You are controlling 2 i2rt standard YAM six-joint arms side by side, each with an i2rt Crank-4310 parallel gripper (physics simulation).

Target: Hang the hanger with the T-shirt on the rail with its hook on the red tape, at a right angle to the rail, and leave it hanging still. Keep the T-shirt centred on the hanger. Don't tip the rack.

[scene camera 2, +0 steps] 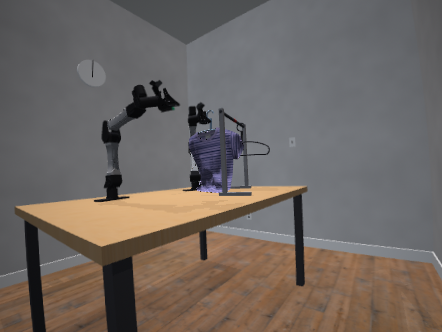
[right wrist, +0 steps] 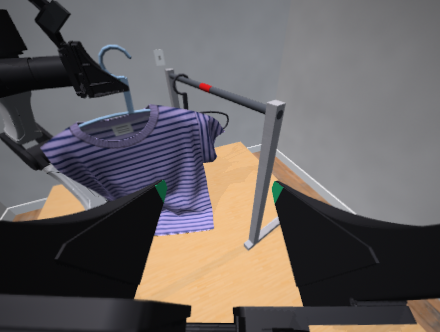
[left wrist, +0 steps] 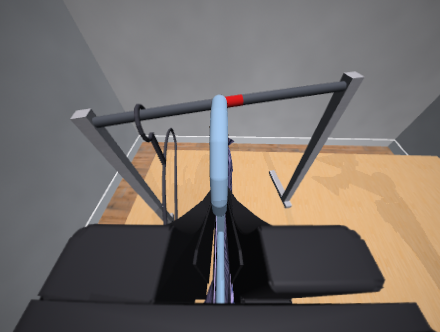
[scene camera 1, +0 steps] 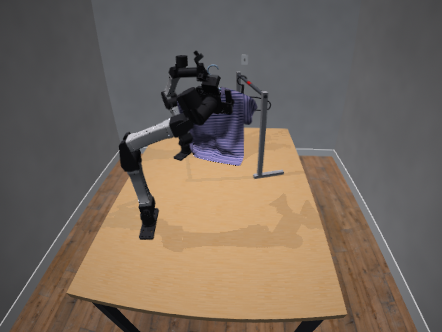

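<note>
The light blue hanger [left wrist: 219, 145] [right wrist: 129, 97] [scene camera 2: 211, 120] is upright, its hook off the rail. The purple striped T-shirt [scene camera 1: 220, 130] [scene camera 2: 212, 155] [right wrist: 150, 160] hangs on it, one shoulder toward the rack. My left gripper [left wrist: 220, 189] [right wrist: 128, 87] is shut on the hanger's neck below the hook. My right gripper [right wrist: 219, 183] [scene camera 2: 176, 107] is open and empty, apart from the T-shirt. The rack's rail [left wrist: 287, 93] [right wrist: 235, 99] [scene camera 1: 256, 87] carries red tape [left wrist: 234, 100] [right wrist: 205, 87] [scene camera 1: 249, 82]. In the left wrist view the hook appears just left of the tape.
A black hanger [left wrist: 140, 122] [right wrist: 185, 92] [scene camera 2: 269, 148] hangs on the rail near the far post, in the right wrist view beyond the T-shirt's sleeve. The rack's near post [scene camera 1: 262, 135] [right wrist: 265, 175] stands upright on its foot on the wooden table [scene camera 1: 210, 280].
</note>
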